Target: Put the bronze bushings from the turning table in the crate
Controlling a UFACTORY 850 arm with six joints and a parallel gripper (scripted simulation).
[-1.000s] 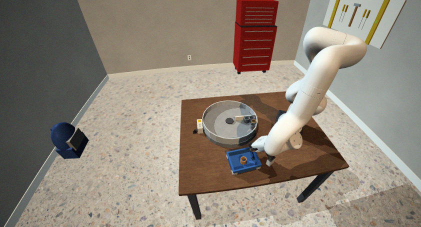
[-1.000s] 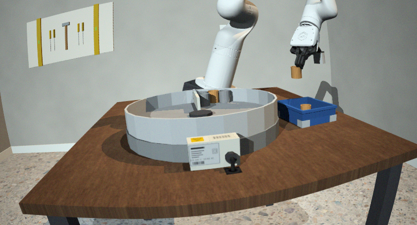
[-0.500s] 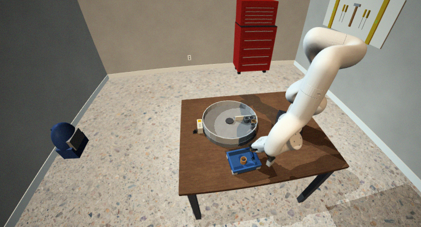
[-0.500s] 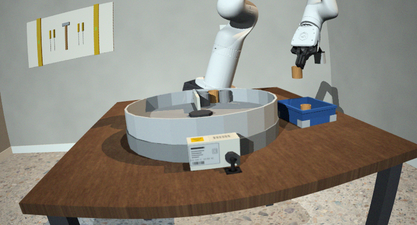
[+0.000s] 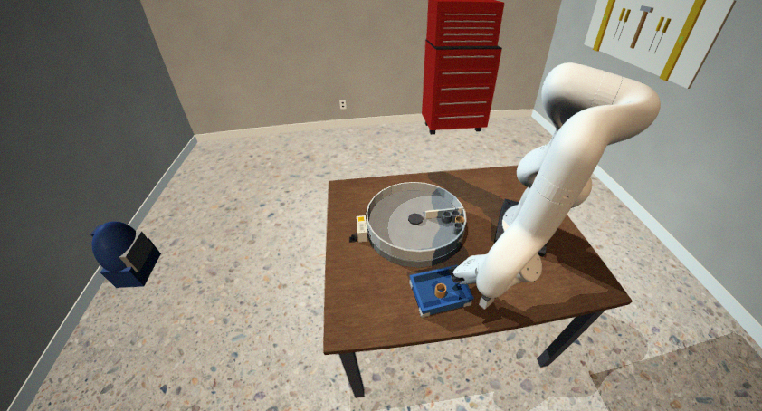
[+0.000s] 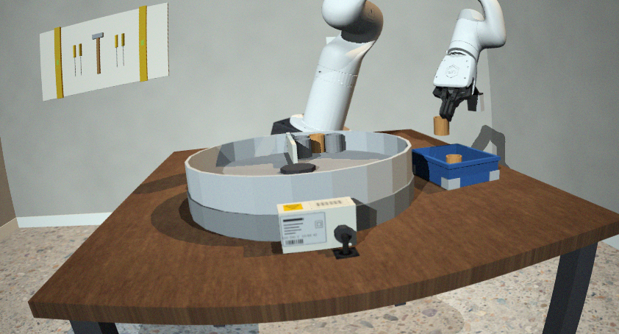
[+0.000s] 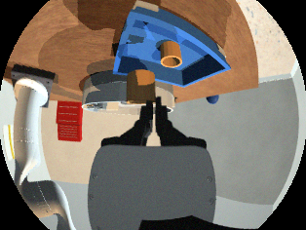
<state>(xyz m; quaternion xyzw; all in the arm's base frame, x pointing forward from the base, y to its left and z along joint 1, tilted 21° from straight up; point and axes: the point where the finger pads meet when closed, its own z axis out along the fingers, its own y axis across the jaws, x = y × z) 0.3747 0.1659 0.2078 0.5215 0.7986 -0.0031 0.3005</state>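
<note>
My hand is 4 cm short of the blue crate, 1 cm to the left of it and 11 cm above it. Also, from my hand: grey turning table: 5 cm ahead, 35 cm to the right, 9 cm below.
</note>
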